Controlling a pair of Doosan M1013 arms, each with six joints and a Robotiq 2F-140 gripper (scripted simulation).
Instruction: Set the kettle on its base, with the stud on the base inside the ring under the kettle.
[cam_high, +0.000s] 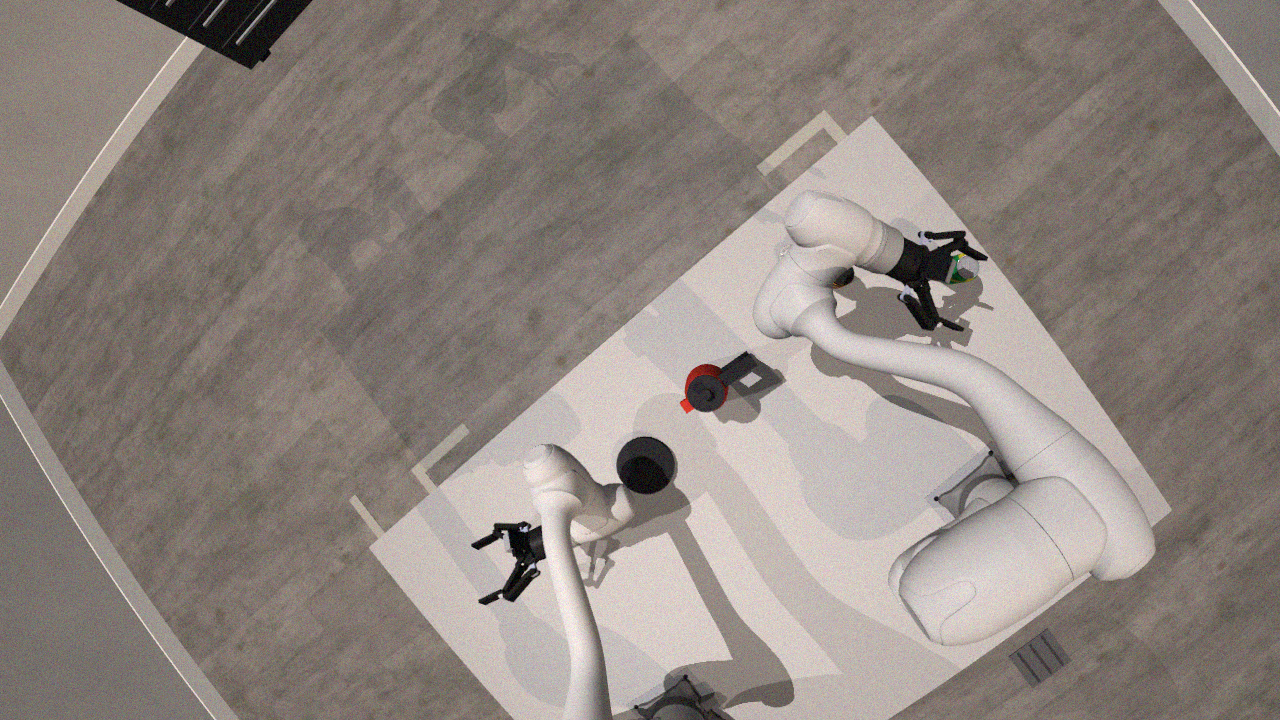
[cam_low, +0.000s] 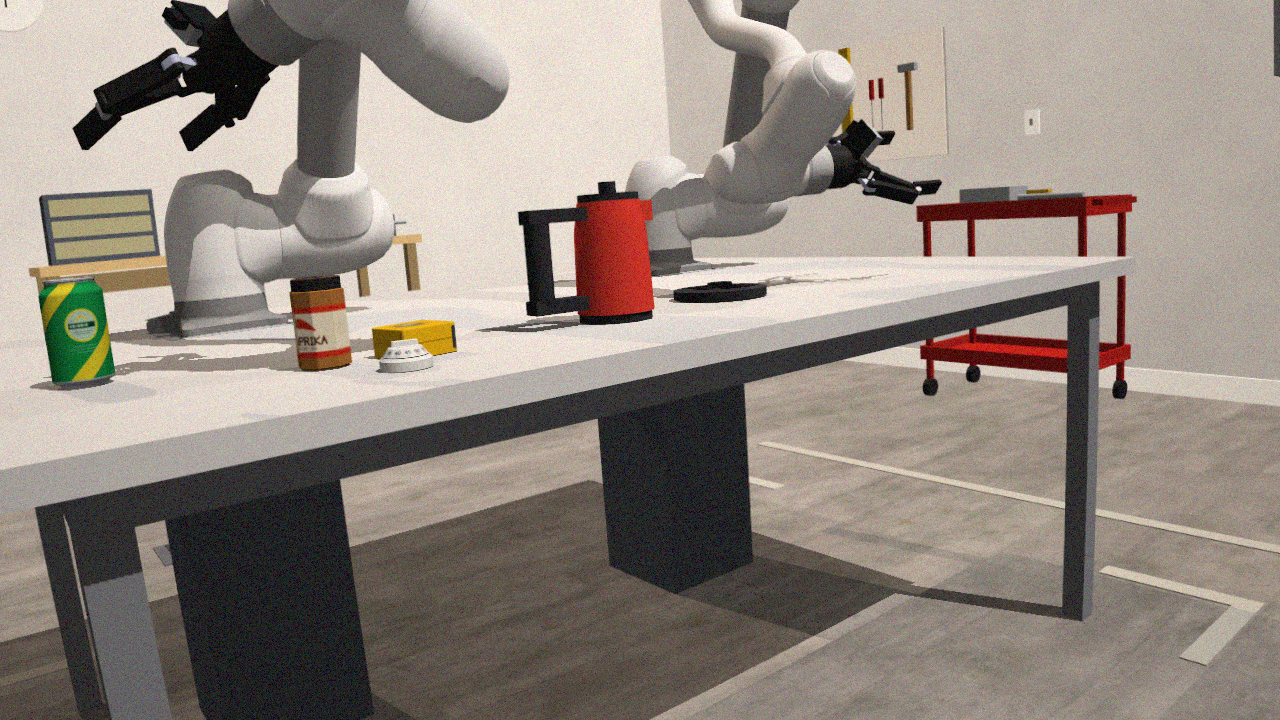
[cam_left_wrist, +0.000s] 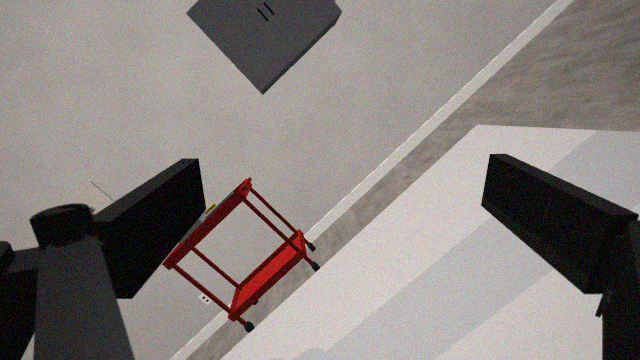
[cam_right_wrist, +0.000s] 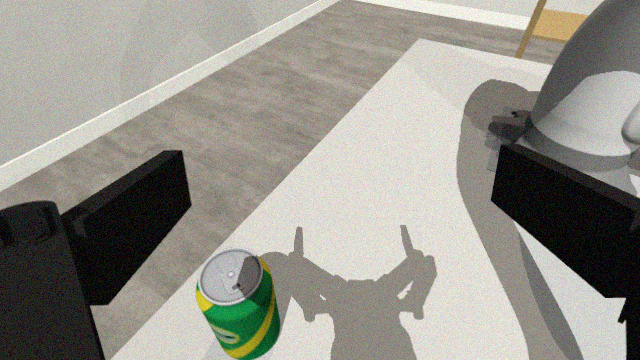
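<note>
Now: left hand 10 mm past the red kettle, 730 mm to the left of it and 110 mm above it. Also, from my left hand: round black base 60 mm behind, 440 mm to the right, 190 mm below; yellow box 20 mm ahead, 1010 mm to the right, 190 mm below; white dial timer 110 mm ahead, 1060 mm to the right, 190 mm below.
</note>
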